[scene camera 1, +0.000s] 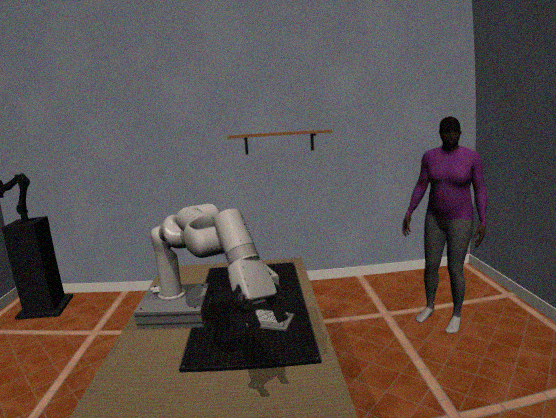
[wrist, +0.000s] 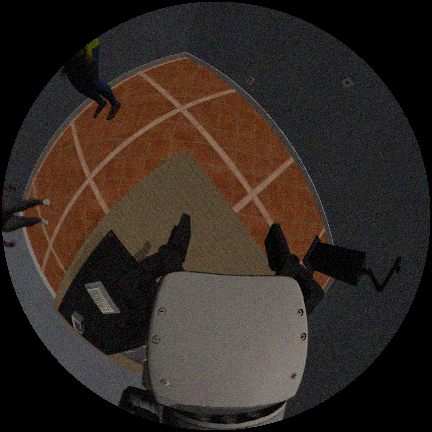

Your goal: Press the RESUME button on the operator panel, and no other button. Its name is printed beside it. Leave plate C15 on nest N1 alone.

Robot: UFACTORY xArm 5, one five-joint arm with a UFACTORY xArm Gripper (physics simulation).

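Frame: origin at the arm's base, x ahead, y left, z up, level; millimetres.
Seen in the pictures: gripper, fingertip midpoint: [scene camera 1: 270, 324] [wrist: 230, 228]; arm's base at its link origin: [scene camera 1: 171, 294].
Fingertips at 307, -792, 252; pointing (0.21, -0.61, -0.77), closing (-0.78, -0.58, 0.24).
Observation:
Offsets run from my fingertips to a thing's middle, as dx, dy, dz. "spot": to the spot under its first point. Level surfaces: height alone.
A pale plate with a grid pattern @[+90, +552, -297] [scene camera 1: 266, 316] [wrist: 104, 300], apparently C15, sits on a grey holder, apparently nest N1, on the black mat @[dz -318] [scene camera 1: 300, 350] [wrist: 82, 300]. A small grey box with a dark face @[spot: +142, +907, -260] [wrist: 77, 323], apparently the operator panel, stands near the mat's edge in the wrist view. It does not show in the scene view, where the arm covers part of the mat. Printed names and the RESUME button are too small to read. My gripper [scene camera 1: 269, 321] [wrist: 230, 228] is open and empty, with dark fingers wide apart. In the scene view it overlaps the plate; its height is hard to judge.
The mat lies on a tan table @[dz -328] [scene camera 1: 140, 375] [wrist: 215, 240]. The arm's grey base [scene camera 1: 170, 317] stands left of the mat. A person in purple [scene camera 1: 452, 185] stands right of the table. A black pedestal [scene camera 1: 35, 265] [wrist: 335, 260] carries another dark arm.

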